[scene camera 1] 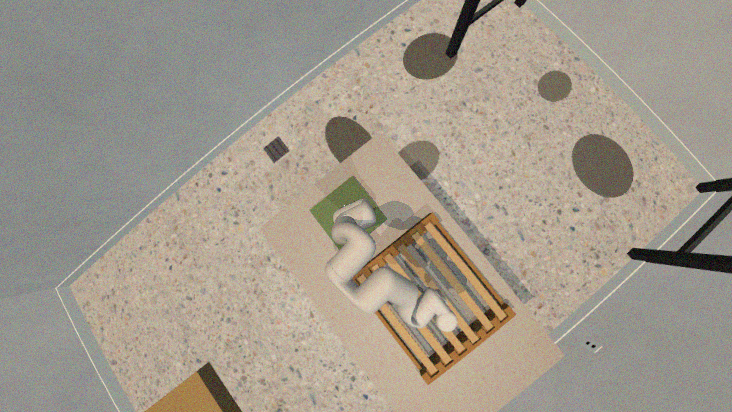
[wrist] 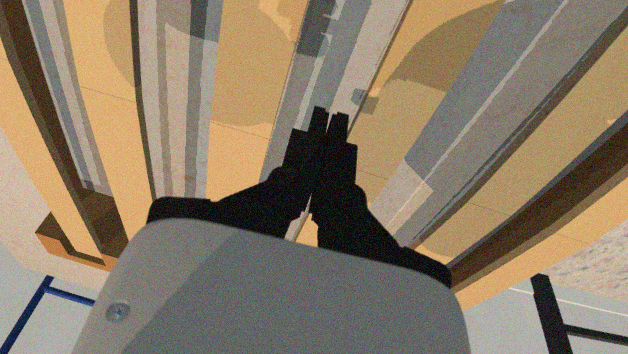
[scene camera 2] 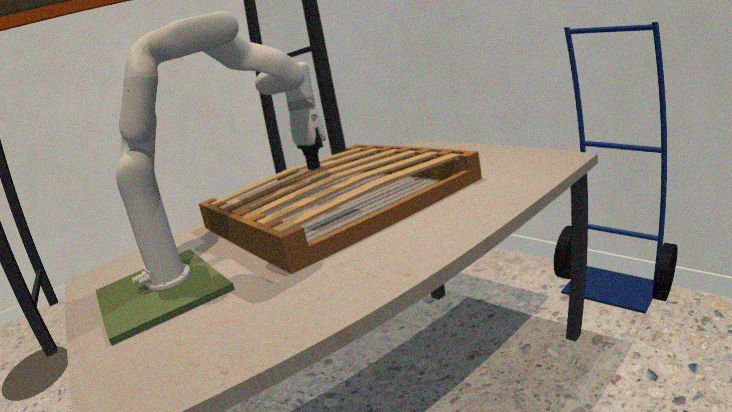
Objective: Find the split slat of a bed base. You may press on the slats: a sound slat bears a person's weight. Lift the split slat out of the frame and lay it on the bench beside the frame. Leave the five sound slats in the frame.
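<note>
The wooden bed frame (scene camera 1: 473, 347) (scene camera 2: 245, 234) stands on the bench (scene camera 1: 532, 338) (scene camera 2: 461, 217) with all six bowed slats lying across it. The slat nearest the front in scene camera 2 (scene camera 2: 435, 164) is arched like the others. My gripper (scene camera 2: 313, 166) (wrist: 324, 133) is shut and empty, pointing down low over the middle of the slats. In the wrist view its tips overlap the gap beside the fourth slat from the left (wrist: 390, 145); I cannot tell whether they touch it. The slats show faint crosswise lines, and I cannot tell which is split. The arm hides the gripper in scene camera 1.
The arm's green base plate (scene camera 1: 327, 205) (scene camera 2: 204, 294) lies beside one end of the frame. The arm arches over the frame. A blue hand truck (scene camera 2: 623, 147) stands on the floor past the bench's far end. Black stands (scene camera 1: 681, 259) (scene camera 2: 325, 92) rise beyond the bench.
</note>
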